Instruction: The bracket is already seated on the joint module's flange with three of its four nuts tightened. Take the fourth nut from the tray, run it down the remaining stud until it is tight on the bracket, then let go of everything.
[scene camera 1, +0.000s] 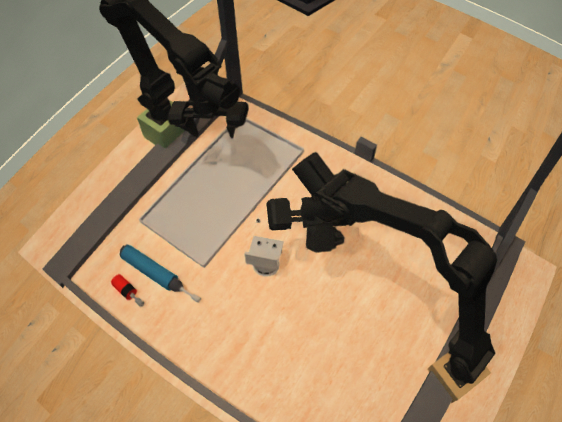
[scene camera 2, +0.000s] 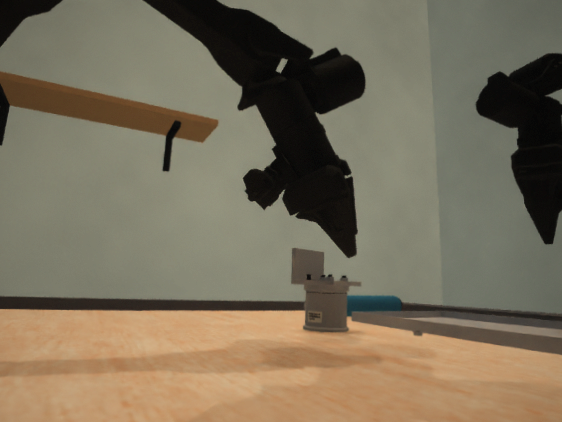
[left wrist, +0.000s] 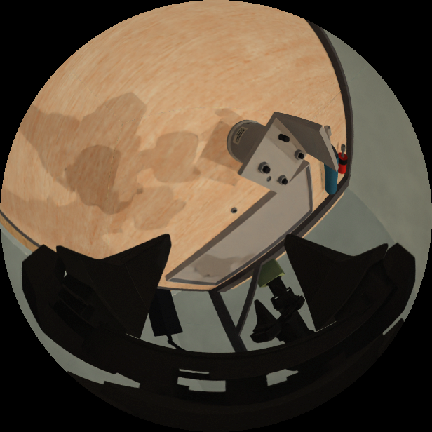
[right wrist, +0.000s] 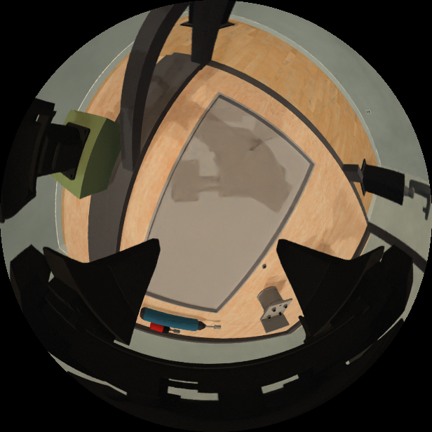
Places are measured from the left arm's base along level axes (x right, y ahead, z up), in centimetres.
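Pixels of known places: left gripper, fingertip midpoint: (scene camera 1: 292, 219) (scene camera 2: 353, 244); right gripper, fingertip midpoint: (scene camera 1: 214, 136) (scene camera 2: 546, 237); left arm's base at its link origin: (scene camera 1: 462, 368); right arm's base at its link origin: (scene camera 1: 161, 113).
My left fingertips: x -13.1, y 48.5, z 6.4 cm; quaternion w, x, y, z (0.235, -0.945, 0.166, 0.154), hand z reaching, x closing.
Observation:
Ahead of a thing's pixels: the offset from my left fingertips to its top centre.
The grey bracket (scene camera 1: 265, 246) (scene camera 2: 308, 265) (left wrist: 280, 160) (right wrist: 275, 322) sits on the upright round joint module {dx -8.4, dy -1.8, dz -3.5 cm} (scene camera 1: 265, 271) (scene camera 2: 326, 310) (left wrist: 246, 140) (right wrist: 270, 294). Three studs carry nuts; the dark stud {dx -8.3, dy -4.3, dz -3.5 cm} (left wrist: 283, 138) (scene camera 2: 308, 277) nearest the upright plate looks bare. The loose nut {dx -4.0, dy +9.4, dz -10.4 cm} (scene camera 1: 258, 220) (scene camera 2: 418, 333) (left wrist: 234, 210) (right wrist: 264, 266) lies on the table just outside the tray's edge. My left gripper (scene camera 1: 301, 216) (left wrist: 229, 240) is open and empty, tilted, above the table near the nut and bracket. My right gripper (scene camera 1: 212, 131) (right wrist: 219, 246) is open and empty above the tray's far end.
The shallow grey tray {dx -6.4, dy +23.3, dz -9.3 cm} (scene camera 1: 200, 210) (scene camera 2: 450, 326) (right wrist: 215, 235) lies beside the bracket. A blue-handled driver {dx -31.7, dy +8.3, dz -6.8 cm} (scene camera 1: 147, 266) (scene camera 2: 375, 304) (left wrist: 331, 180) (right wrist: 172, 319) and a red-handled driver {dx -40.2, dy +8.1, dz -7.5 cm} (scene camera 1: 122, 286) (left wrist: 342, 162) lie beyond it. Dark frame rails edge the table.

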